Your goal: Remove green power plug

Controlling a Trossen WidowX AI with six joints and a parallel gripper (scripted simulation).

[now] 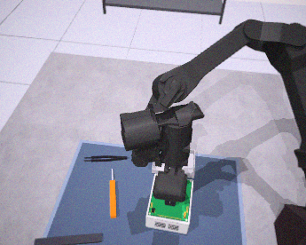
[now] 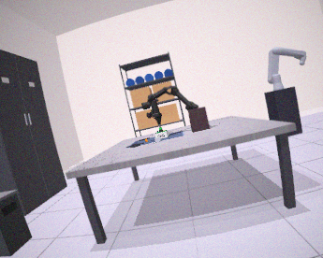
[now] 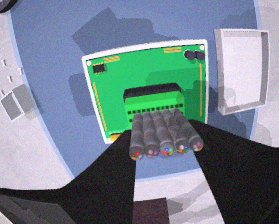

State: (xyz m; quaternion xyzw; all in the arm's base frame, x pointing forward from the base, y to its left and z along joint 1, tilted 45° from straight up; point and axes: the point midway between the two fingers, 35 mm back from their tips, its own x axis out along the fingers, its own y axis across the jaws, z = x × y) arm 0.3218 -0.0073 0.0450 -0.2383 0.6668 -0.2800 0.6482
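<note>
Now: the green power plug 30 mm below my gripper tip. Also, from my gripper tip: blue mat (50 mm ahead, 110 mm below); dark bar (220 mm ahead, 110 mm to the left, 110 mm below).
</note>
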